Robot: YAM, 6 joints.
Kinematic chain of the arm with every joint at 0, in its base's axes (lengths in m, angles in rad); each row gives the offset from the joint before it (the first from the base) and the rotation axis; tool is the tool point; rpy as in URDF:
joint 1: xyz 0 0 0.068 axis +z
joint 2: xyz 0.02 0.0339 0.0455 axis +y
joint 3: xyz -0.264 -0.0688 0 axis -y
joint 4: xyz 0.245 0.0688 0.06 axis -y
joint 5: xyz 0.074 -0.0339 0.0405 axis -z
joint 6: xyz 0.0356 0 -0.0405 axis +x
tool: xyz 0 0 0 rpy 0 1.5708 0
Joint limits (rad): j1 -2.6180..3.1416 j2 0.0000..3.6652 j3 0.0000..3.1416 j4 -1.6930..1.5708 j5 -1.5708..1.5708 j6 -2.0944..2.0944
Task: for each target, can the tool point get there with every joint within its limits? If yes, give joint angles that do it. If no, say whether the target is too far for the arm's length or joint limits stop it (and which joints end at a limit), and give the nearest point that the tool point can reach.
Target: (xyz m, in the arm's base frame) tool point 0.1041 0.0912 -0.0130
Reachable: yes | joints 0.4871 2.2040 0.2980 0.1384 -1.1063 -1.2374
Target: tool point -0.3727 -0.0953 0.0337
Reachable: no: joint limits stop it (at a limit: joint 1) | nearest point -0.3727 -0.0356 0.0337 | short by 0.060 m
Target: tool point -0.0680 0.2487 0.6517
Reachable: yes | joints -1.2807 1.1412 2.7735 0.9561 -0.1690 -1.0594
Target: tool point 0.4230 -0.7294 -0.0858
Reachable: no: too far | nearest point 0.3152 -0.5435 -0.0338 | short by 0.221 m
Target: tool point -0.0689 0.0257 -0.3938
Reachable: no: joint limits stop it (at a limit: joint 2) | nearest point -0.0896 0.0334 -0.3464 | short by 0.052 m
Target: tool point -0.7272 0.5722 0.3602
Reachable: no: too far | nearest point -0.4903 0.3858 0.2780 | short by 0.312 m
